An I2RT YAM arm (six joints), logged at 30 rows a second.
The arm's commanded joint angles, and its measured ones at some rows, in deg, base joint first. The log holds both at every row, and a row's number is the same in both.
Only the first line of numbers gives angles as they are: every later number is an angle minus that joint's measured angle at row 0.
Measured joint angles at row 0:
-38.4 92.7 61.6 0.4 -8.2 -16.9
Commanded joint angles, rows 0 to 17:
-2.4 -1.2 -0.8 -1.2 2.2 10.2
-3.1 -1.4 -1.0 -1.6 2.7 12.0
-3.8 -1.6 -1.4 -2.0 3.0 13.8
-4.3 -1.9 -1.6 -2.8 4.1 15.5
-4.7 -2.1 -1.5 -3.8 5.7 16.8
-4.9 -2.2 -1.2 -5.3 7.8 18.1
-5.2 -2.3 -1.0 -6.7 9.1 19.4
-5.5 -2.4 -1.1 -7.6 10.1 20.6
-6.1 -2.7 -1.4 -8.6 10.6 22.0
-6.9 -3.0 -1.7 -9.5 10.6 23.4
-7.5 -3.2 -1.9 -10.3 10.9 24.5
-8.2 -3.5 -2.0 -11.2 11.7 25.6
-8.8 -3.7 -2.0 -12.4 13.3 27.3
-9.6 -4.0 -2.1 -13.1 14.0 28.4
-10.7 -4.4 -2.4 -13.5 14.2 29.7
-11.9 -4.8 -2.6 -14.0 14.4 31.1
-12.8 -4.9 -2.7 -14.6 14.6 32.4
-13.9 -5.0 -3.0 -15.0 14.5 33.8
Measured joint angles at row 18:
-12.2 -4.4 -2.6 -12.0 12.3 27.7
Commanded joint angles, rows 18 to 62:
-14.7 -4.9 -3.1 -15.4 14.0 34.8
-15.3 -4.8 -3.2 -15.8 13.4 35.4
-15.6 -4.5 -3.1 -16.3 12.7 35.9
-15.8 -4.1 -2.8 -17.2 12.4 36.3
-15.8 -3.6 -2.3 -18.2 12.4 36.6
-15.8 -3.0 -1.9 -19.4 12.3 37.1
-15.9 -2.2 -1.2 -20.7 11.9 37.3
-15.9 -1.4 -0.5 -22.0 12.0 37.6
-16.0 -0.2 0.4 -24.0 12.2 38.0
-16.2 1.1 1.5 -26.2 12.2 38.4
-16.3 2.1 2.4 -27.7 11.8 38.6
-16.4 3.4 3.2 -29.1 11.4 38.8
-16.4 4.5 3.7 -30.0 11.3 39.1
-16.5 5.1 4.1 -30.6 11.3 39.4
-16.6 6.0 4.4 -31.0 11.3 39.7
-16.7 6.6 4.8 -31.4 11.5 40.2
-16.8 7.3 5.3 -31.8 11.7 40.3
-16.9 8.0 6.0 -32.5 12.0 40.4
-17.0 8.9 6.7 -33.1 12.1 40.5
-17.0 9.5 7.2 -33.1 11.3 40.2
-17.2 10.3 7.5 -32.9 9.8 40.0
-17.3 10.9 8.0 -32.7 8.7 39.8
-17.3 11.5 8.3 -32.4 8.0 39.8
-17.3 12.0 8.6 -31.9 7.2 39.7
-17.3 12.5 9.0 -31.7 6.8 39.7
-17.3 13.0 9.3 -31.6 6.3 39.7
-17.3 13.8 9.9 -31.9 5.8 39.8
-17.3 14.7 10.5 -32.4 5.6 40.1
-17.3 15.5 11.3 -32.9 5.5 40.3
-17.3 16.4 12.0 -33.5 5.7 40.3
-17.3 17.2 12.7 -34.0 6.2 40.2
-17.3 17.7 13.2 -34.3 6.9 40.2
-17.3 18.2 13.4 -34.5 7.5 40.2
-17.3 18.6 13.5 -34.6 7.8 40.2
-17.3 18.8 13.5 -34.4 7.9 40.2
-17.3 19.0 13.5 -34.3 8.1 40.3
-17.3 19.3 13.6 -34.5 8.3 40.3
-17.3 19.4 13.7 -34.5 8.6 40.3
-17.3 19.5 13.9 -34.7 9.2 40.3
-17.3 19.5 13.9 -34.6 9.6 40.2
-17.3 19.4 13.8 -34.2 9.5 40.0
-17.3 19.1 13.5 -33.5 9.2 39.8
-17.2 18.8 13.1 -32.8 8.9 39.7
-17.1 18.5 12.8 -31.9 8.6 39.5
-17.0 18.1 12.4 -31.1 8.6 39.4
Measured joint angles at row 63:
-17.2 19.0 13.0 -32.8 8.2 39.7
